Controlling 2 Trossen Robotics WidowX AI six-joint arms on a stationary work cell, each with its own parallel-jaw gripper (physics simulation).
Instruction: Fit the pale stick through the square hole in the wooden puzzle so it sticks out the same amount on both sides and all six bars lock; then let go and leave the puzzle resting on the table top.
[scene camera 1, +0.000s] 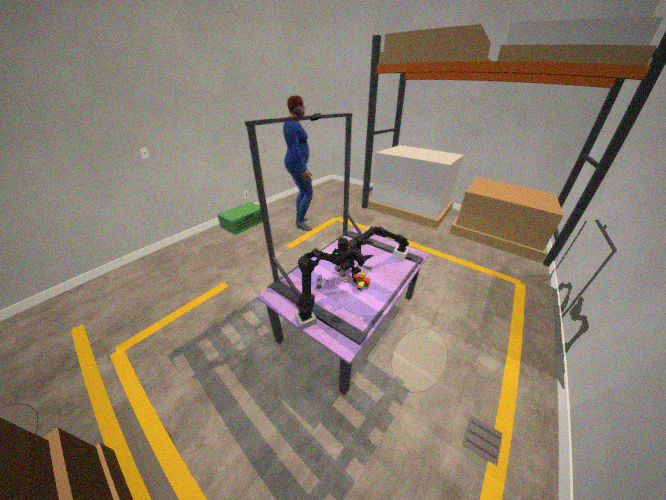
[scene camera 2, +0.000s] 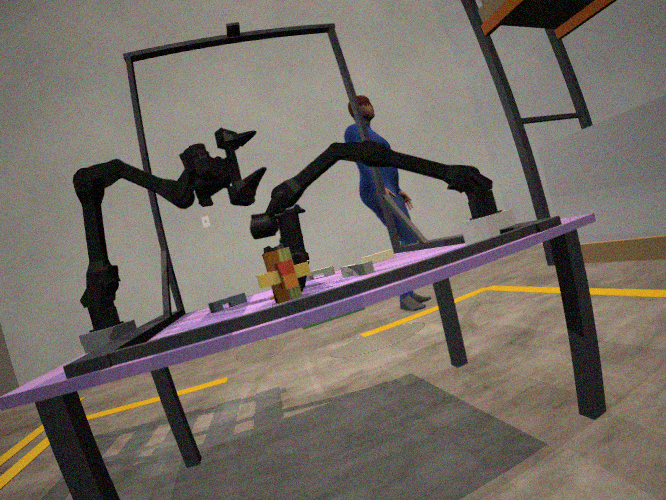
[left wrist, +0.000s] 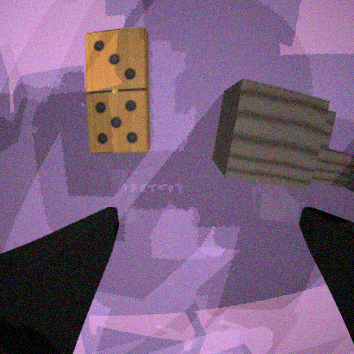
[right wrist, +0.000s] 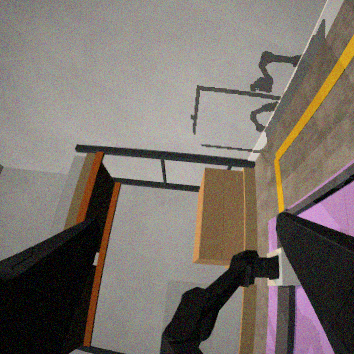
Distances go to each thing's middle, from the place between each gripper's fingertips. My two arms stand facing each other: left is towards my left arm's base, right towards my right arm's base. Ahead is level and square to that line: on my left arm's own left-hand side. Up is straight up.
Now: the wooden domino (left wrist: 116, 61) 330 mm below my right hand, 170 mm behind it and 50 mm to the right of it.
The wooden domino is 40 mm ahead of my left hand and 60 mm to the right of it.
